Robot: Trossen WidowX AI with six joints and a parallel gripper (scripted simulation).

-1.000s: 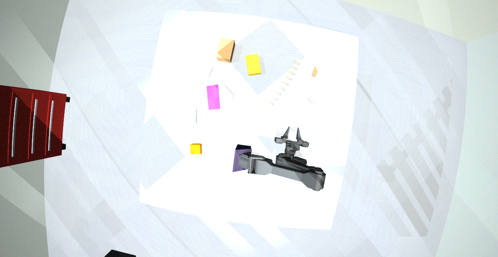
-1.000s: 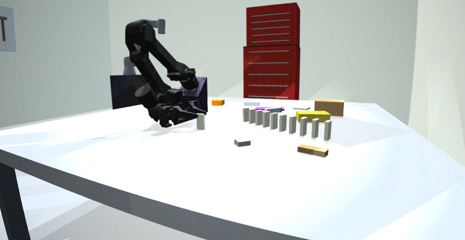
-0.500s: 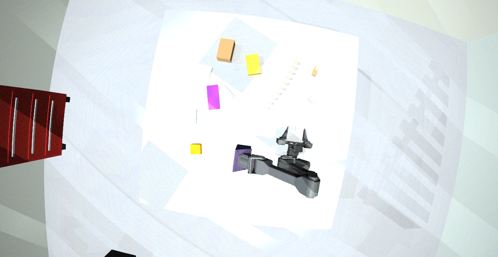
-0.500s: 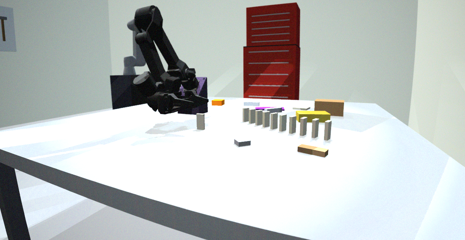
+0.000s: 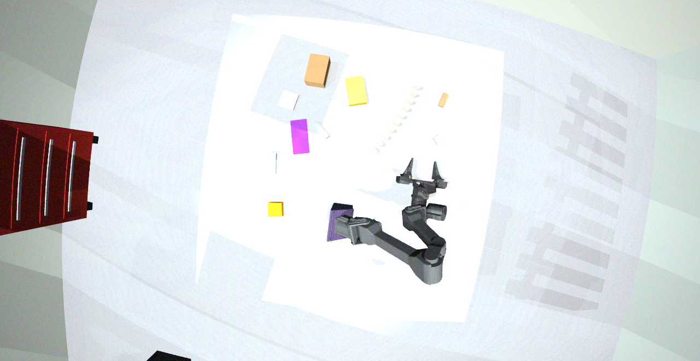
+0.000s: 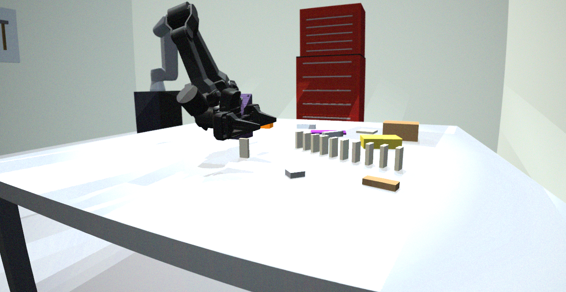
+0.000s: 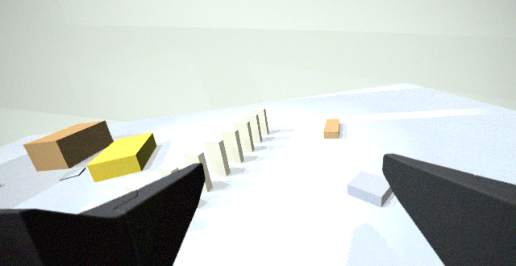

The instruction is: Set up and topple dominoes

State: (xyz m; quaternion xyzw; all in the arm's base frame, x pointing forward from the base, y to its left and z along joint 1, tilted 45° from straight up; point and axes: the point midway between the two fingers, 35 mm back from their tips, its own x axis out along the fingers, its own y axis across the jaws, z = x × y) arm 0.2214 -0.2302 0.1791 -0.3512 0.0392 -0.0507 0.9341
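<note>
Now: the grey block 90 mm to the right of my gripper tip, 90 mm below it and 90 mm ahead of it. Also, from my gripper tip: yellow block 270 mm to the left, 260 mm ahead, 80 mm below; magenta slab 490 mm to the left, 90 mm below, 60 mm ahead; brown block 260 mm ahead, 100 mm to the right, 90 mm below.
</note>
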